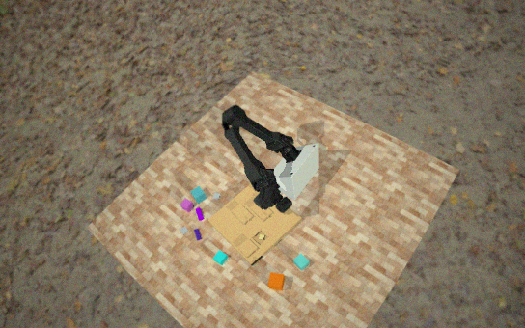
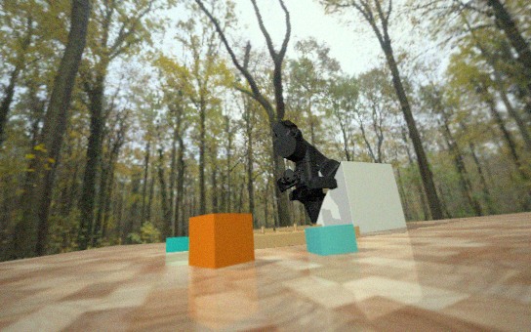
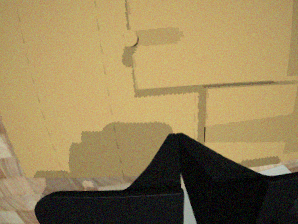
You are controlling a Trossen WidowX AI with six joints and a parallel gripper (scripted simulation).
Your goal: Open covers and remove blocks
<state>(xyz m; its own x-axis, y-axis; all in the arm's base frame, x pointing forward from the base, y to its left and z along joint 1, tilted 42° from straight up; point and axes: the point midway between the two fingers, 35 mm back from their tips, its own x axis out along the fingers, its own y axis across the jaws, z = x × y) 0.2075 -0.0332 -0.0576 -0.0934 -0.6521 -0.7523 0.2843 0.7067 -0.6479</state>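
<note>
My gripper tip is 11 cm short of the tan puzzle board, 3 cm to the left of it and 2 cm above it. From my gripper tip the other things lie so: orange cube 30 cm ahead, 18 cm to the left, 1 cm below; then teal block 17 cm ahead, 23 cm to the left, 2 cm below; then purple block 19 cm ahead, 29 cm to the right, 3 cm below.
</note>
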